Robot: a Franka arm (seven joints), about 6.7 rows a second.
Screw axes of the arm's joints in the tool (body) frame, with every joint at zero. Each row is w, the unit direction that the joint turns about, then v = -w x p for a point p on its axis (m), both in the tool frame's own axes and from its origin. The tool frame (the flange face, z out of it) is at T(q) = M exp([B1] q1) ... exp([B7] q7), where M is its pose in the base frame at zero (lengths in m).
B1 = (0, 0, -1, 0.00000, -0.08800, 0.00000)
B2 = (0, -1, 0, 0.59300, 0.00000, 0.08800)
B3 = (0, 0, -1, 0.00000, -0.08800, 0.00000)
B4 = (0, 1, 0, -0.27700, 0.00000, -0.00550)
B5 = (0, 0, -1, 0.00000, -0.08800, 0.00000)
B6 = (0, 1, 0, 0.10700, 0.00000, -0.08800)
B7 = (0, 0, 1, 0.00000, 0.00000, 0.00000)
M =
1 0 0 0.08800
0 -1 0 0.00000
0 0 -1 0.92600
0 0 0 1
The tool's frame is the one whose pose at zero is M.
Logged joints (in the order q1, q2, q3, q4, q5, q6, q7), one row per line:
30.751, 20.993, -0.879, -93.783, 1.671, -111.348, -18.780
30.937, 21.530, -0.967, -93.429, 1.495, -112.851, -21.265
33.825, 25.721, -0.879, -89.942, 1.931, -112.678, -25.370
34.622, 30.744, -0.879, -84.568, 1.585, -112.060, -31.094
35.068, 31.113, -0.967, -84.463, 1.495, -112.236, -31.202
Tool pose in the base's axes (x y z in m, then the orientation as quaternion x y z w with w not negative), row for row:
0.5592, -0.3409, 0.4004, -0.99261, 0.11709, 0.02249, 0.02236
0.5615, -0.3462, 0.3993, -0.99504, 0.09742, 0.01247, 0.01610
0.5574, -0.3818, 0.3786, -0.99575, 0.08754, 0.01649, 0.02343
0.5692, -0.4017, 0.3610, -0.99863, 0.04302, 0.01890, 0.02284
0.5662, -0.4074, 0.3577, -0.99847, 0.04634, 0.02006, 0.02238
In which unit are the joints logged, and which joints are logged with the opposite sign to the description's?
The joints are logged in degrees. Opposite sign: q1, q6.
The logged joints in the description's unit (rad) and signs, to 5 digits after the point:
-0.53671, 0.36640, -0.01534, -1.63682, 0.02916, 1.94339, -0.32777
-0.53995, 0.37577, -0.01688, -1.63064, 0.02609, 1.96962, -0.37114
-0.59036, 0.44892, -0.01534, -1.56978, 0.03370, 1.96660, -0.44279
-0.60427, 0.53658, -0.01534, -1.47599, 0.02766, 1.95582, -0.54269
-0.61205, 0.54302, -0.01688, -1.47416, 0.02609, 1.95889, -0.54458

